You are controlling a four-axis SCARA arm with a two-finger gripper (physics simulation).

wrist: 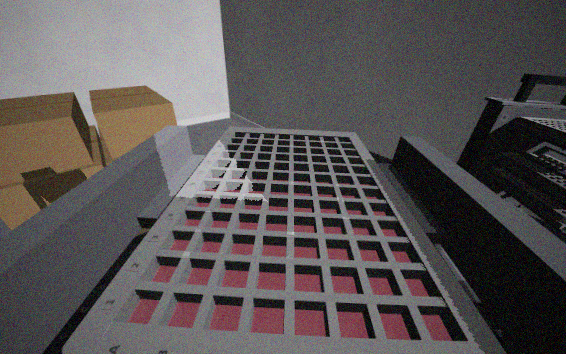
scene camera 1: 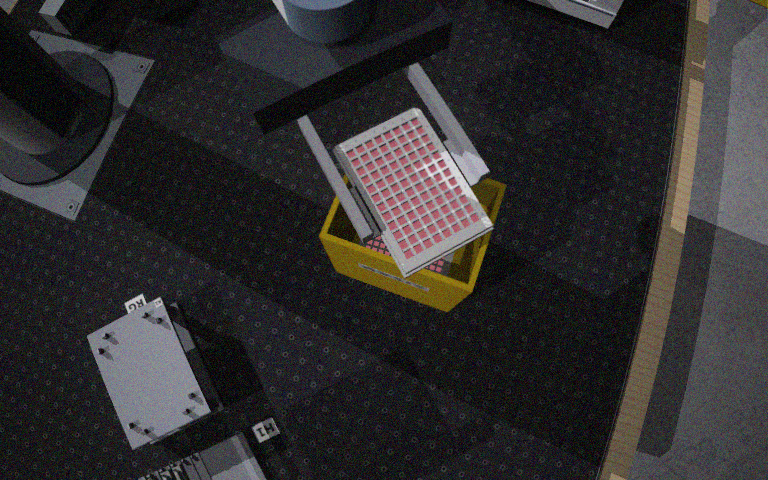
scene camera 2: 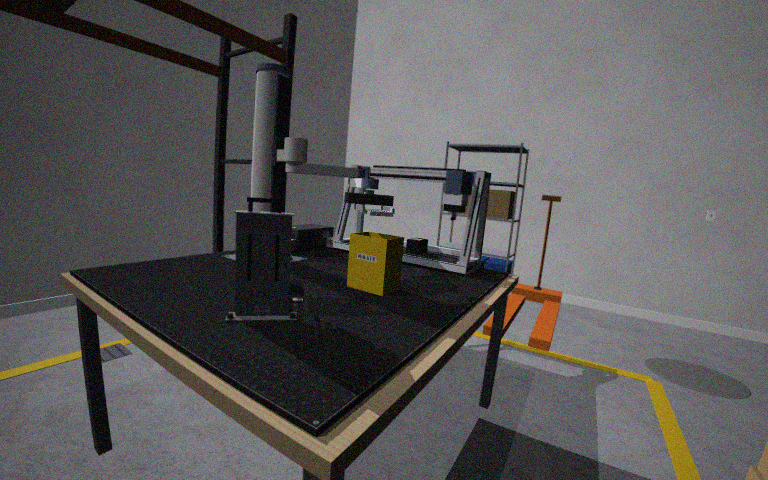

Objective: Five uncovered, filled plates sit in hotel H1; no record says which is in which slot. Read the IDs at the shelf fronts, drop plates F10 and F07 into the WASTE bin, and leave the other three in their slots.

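Pixels of known places: gripper, fingertip midpoint: (wrist: 291, 150) (scene camera 1: 427, 207) (scene camera 2: 378, 210); arm's base, link origin: (scene camera 1: 52, 118).
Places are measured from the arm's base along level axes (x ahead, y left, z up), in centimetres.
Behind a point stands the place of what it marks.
My gripper (scene camera 1: 424, 202) {x 65.9, y -5.0, z 30.6 cm} (scene camera 2: 380, 211) {x 65.9, y -5.0, z 30.6 cm} (wrist: 291, 150) {x 65.9, y -5.0, z 30.6 cm} is shut on a filled plate, a pale grid with pink wells. The held plate (scene camera 1: 412, 183) {x 64.1, y -3.3, z 30.3 cm} (wrist: 292, 232) {x 62.1, y -1.7, z 30.3 cm} is level above the yellow WASTE bin (scene camera 1: 353, 257) {x 59.9, y -8.4, z 16.9 cm} (scene camera 2: 365, 276) {x 64.7, y -8.5, z 6.8 cm}, turned at an angle to it. Its ID does not show. Another pink-welled plate (scene camera 1: 374, 244) {x 60.2, y -3.3, z 2.9 cm} lies inside the bin, mostly hidden by the held one. Hotel H1 (scene camera 2: 262, 260) {x 58.9, y -49.4, z 17.1 cm} is the dark tower with a top handle in scene camera 2. Its shelf fronts and IDs cannot be read. At the right of the wrist view, pale plate grids show in the hotel (wrist: 484, 122) {x 62.9, y -43.3, z 26.2 cm}.
A light grey platform (scene camera 1: 150, 376) {x 39.2, y -30.1, z 7.3 cm} with small pegs and an RG tag stands beside the H1 tag (scene camera 1: 265, 430) {x 54.7, y -31.9, z 1.3 cm}. The arm's column (scene camera 2: 263, 135) {x 3.5, y -6.7, z 57.9 cm} rises behind the hotel. A gantry frame (scene camera 2: 480, 226) {x 85.0, y 61.6, z 24.1 cm} stands behind the bin. The wooden table edge (scene camera 1: 659, 316) {x 103.4, y 0.7, z 0.0 cm} runs along the right.
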